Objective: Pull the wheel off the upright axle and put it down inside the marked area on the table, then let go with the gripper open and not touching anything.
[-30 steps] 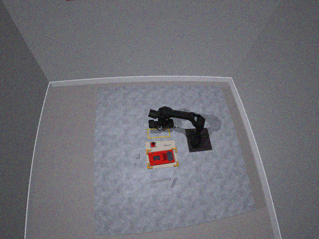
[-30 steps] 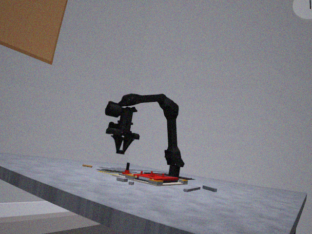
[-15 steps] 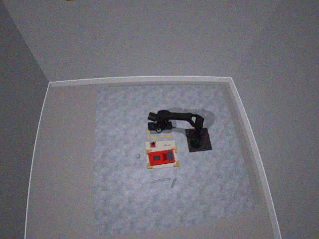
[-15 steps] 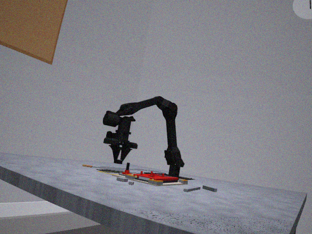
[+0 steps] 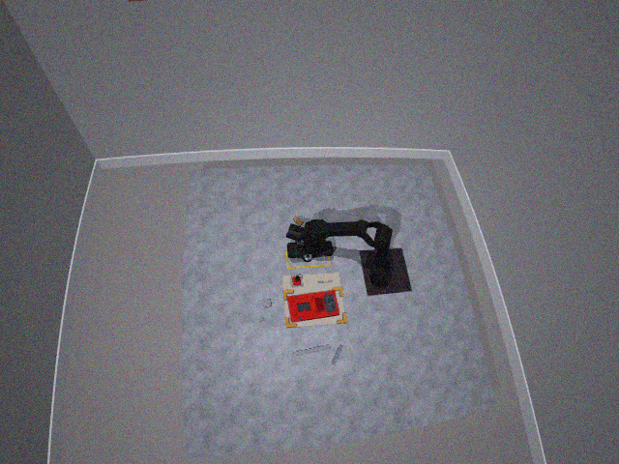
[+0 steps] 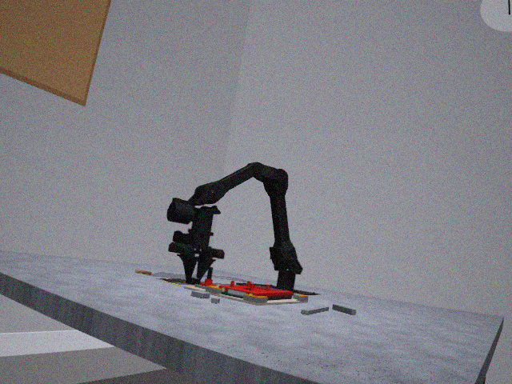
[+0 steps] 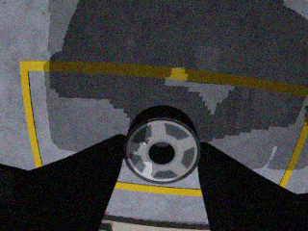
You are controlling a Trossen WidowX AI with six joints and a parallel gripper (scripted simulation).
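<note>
Right now the dark wheel is right at my gripper tip. Also, from my gripper tip: upright axle 10 cm to the left, 7 cm ahead, 3 cm above; then tan brick 19 cm to the right, 1 cm below.
</note>
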